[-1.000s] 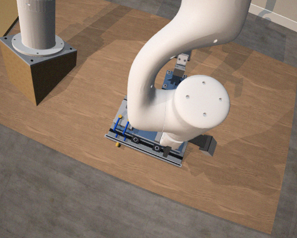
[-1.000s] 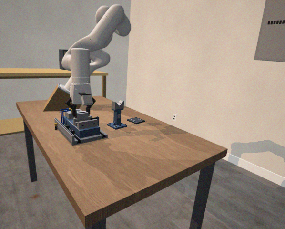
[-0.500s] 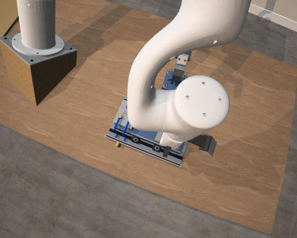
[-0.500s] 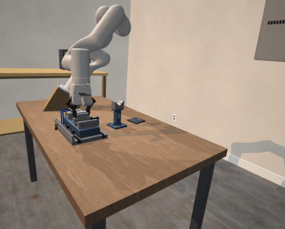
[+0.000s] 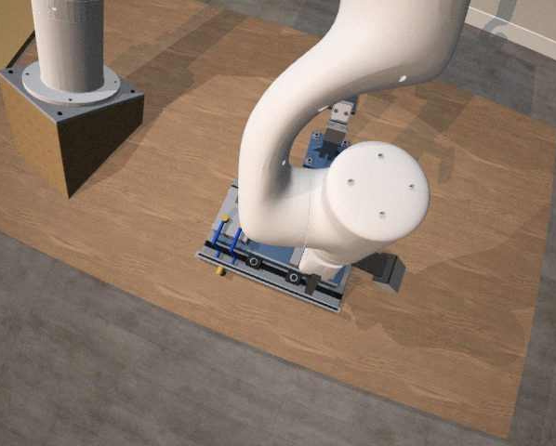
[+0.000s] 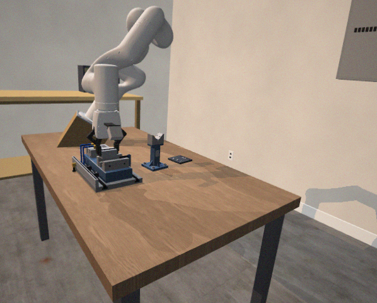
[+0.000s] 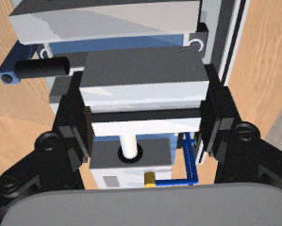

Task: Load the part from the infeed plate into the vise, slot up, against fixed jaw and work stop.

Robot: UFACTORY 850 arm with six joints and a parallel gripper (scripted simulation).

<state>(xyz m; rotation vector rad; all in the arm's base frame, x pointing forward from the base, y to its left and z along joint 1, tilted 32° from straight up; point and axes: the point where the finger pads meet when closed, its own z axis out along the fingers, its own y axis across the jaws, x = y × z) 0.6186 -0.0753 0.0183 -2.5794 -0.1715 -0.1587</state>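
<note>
My gripper is now 3 cm past the moving jaw, 1 cm to the right of it and 5 cm above it. Round my hand: work stop: 1 cm behind, 7 cm to the left, 4 cm below; then part: right at my hand; then fixed jaw: 3 cm ahead, 2 cm to the left, 5 cm below.
</note>
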